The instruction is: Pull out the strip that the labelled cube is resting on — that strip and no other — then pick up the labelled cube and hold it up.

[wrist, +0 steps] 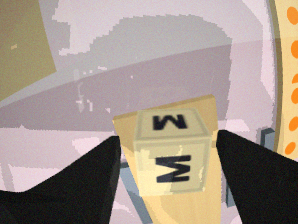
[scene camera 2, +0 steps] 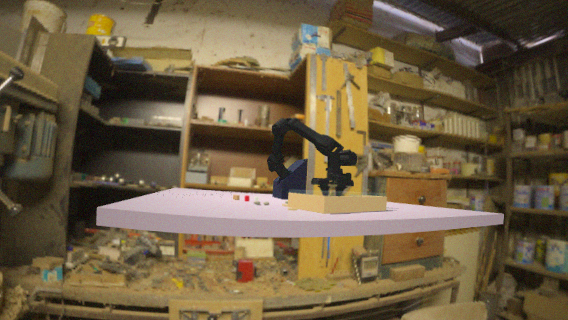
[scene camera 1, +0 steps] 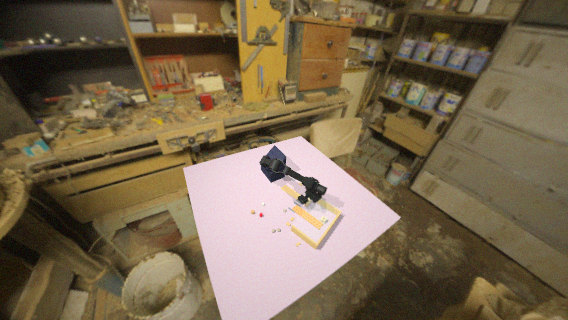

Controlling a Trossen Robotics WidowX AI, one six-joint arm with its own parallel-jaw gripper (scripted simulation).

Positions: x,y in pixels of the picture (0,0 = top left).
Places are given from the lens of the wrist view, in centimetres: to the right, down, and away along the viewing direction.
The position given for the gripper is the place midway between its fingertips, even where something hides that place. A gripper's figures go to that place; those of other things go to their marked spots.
gripper [wrist: 169,141]: 1, 2, 10
labelled cube [wrist: 172,147]: 1, 1, 7
